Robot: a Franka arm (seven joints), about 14 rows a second.
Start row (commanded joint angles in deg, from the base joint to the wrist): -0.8, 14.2, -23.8, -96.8, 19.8, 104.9, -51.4
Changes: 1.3, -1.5, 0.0, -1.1, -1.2, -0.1, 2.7; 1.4, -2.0, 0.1, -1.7, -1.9, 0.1, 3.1; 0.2, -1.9, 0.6, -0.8, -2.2, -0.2, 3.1; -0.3, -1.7, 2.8, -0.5, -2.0, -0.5, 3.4; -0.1, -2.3, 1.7, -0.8, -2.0, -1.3, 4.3; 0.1, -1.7, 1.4, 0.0, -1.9, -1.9, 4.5; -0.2, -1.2, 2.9, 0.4, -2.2, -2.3, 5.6; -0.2, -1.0, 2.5, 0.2, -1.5, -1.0, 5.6; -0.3, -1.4, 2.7, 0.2, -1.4, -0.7, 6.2; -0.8, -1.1, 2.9, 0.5, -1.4, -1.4, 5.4; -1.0, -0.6, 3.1, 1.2, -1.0, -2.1, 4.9; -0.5, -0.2, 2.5, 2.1, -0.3, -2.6, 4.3; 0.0, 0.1, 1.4, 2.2, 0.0, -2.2, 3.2; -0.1, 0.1, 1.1, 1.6, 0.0, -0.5, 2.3; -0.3, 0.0, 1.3, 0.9, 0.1, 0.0, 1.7
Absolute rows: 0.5, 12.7, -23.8, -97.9, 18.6, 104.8, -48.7; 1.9, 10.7, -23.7, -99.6, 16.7, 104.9, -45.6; 2.1, 8.8, -23.1, -100.4, 14.5, 104.7, -42.5; 1.8, 7.1, -20.3, -100.9, 12.5, 104.2, -39.1; 1.7, 4.8, -18.6, -101.7, 10.5, 102.9, -34.8; 1.8, 3.1, -17.2, -101.7, 8.6, 101.0, -30.3; 1.6, 1.9, -14.3, -101.3, 6.4, 98.7, -24.7; 1.4, 0.9, -11.8, -101.1, 4.9, 97.7, -19.1; 1.1, -0.5, -9.1, -100.9, 3.5, 97.0, -12.9; 0.3, -1.6, -6.2, -100.4, 2.1, 95.6, -7.5; -0.7, -2.2, -3.1, -99.2, 1.1, 93.5, -2.6; -1.2, -2.4, -0.6, -97.1, 0.8, 90.9, 1.7; -1.2, -2.3, 0.8, -94.9, 0.8, 88.7, 4.9; -1.3, -2.2, 1.9, -93.3, 0.8, 88.2, 7.2; -1.6, -2.2, 3.2, -92.4, 0.9, 88.2, 8.9
